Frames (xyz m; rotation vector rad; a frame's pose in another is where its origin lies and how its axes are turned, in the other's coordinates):
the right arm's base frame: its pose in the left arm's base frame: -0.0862 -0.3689 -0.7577 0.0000 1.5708 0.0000
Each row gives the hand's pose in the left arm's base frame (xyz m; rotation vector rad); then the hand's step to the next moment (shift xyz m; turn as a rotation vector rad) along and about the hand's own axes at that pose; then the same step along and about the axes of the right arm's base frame.
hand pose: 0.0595 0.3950 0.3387 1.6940 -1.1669 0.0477
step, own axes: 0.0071 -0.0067 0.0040 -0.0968 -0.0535 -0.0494
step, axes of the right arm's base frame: 0.0029 -0.0077 0.0066 0.0661 0.1010 0.0101
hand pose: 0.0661 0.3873 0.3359 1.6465 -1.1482 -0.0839
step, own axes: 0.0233 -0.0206 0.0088 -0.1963 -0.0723 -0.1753
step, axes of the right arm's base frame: 0.0088 -0.0235 0.0204 0.0742 0.2596 0.0403
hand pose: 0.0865 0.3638 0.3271 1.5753 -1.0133 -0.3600
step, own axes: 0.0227 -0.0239 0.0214 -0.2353 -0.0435 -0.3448
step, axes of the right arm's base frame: 0.0212 -0.0322 0.0076 0.0114 0.4001 0.1262
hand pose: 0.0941 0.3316 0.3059 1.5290 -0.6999 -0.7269
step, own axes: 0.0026 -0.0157 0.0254 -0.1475 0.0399 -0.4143
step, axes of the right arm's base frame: 0.0173 -0.0165 -0.0181 -0.0717 0.3678 0.2336
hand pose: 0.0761 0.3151 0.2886 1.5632 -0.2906 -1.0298
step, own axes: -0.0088 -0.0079 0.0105 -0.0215 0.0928 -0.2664
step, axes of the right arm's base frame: 0.0024 0.0012 -0.0156 -0.0733 0.1672 0.2161
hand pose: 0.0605 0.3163 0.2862 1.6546 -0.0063 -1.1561
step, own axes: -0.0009 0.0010 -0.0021 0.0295 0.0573 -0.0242
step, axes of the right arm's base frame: -0.0013 0.0016 0.0015 -0.0218 -0.0223 0.0614
